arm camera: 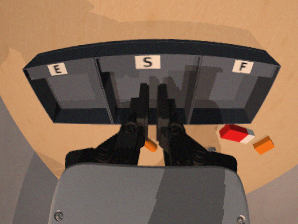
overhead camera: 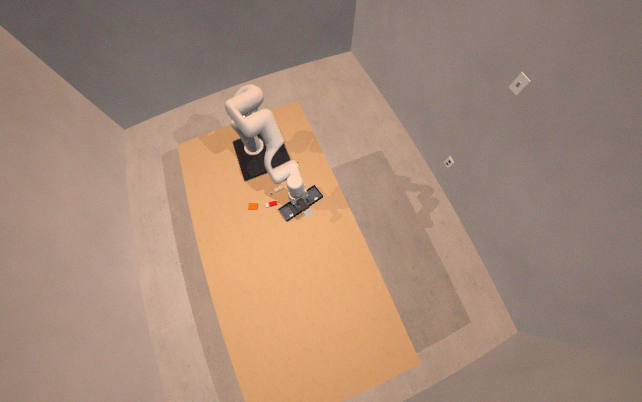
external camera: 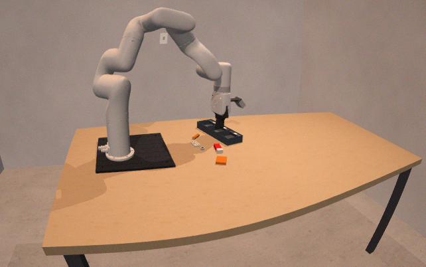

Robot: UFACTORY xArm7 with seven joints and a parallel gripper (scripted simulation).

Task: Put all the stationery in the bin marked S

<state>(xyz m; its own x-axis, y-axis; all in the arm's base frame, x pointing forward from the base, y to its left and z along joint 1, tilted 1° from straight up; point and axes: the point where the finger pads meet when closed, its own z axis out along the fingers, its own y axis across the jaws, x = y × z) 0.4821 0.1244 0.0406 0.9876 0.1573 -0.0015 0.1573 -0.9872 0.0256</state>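
Now: hand 4 cm above the dark bin tray. From my hand the other things lie so: white flat piece: 15 cm behind, 8 cm to the right, 5 cm below; then orange stick: 12 cm behind, 5 cm below, 1 cm to the right; then eraser: 16 cm to the right, 7 cm behind, 5 cm below.
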